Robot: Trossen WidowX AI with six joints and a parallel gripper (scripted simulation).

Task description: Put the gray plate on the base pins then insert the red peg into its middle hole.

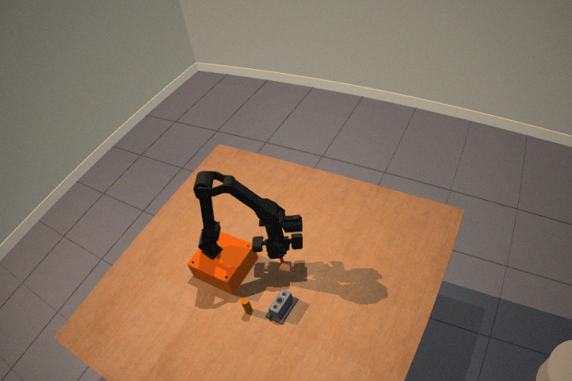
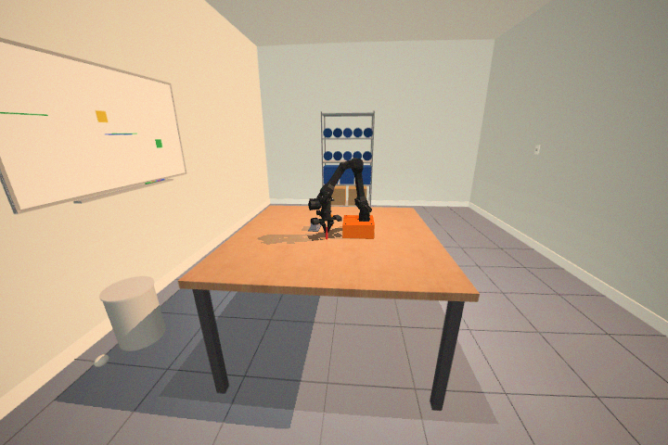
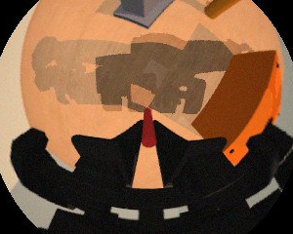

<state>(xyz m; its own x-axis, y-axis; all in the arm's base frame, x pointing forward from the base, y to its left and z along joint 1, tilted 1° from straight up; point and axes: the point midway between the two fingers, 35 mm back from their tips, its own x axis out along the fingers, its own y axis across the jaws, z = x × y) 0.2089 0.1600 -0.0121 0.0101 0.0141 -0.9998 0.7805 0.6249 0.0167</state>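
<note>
The gray plate lies 16 cm to the right of my gripper tip and 14 cm ahead of it. Round my gripper tip: gray base 16 cm to the right, 14 cm ahead, 3 cm below; orange cylinder 25 cm to the right, 4 cm ahead; red peg right at my gripper tip.
</note>
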